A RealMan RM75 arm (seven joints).
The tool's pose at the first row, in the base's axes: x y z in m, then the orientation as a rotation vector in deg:
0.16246 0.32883 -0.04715 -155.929 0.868 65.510
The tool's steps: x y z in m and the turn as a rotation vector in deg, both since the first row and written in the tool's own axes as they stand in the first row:
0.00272 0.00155 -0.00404 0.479 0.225 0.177
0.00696 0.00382 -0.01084 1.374 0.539 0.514
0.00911 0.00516 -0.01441 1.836 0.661 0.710
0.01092 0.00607 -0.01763 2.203 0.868 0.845
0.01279 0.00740 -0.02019 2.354 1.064 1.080
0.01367 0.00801 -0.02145 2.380 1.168 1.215
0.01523 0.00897 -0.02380 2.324 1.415 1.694
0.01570 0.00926 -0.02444 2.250 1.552 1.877
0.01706 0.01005 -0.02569 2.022 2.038 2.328
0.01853 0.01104 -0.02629 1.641 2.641 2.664
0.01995 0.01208 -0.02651 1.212 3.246 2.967
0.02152 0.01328 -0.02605 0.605 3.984 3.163
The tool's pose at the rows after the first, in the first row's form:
0.16710 0.32676 -0.04657 -155.693 1.412 65.101
0.17470 0.32359 -0.04531 -155.188 2.415 64.484
0.17862 0.32178 -0.04462 -154.908 2.955 64.225
0.18209 0.32043 -0.04385 -154.740 3.370 63.866
0.18511 0.31879 -0.04365 -154.784 3.799 63.614
0.18657 0.31802 -0.04351 -154.857 4.010 63.500
0.18924 0.31676 -0.04317 -155.177 4.665 63.306
0.19000 0.31639 -0.04312 -155.369 4.892 63.189
0.19178 0.31548 -0.04336 -155.962 5.450 62.713
0.19315 0.31449 -0.04416 -156.722 5.787 62.091
0.19422 0.31352 -0.04519 -157.514 6.054 61.467
0.19490 0.31253 -0.04682 -158.504 6.096 60.680

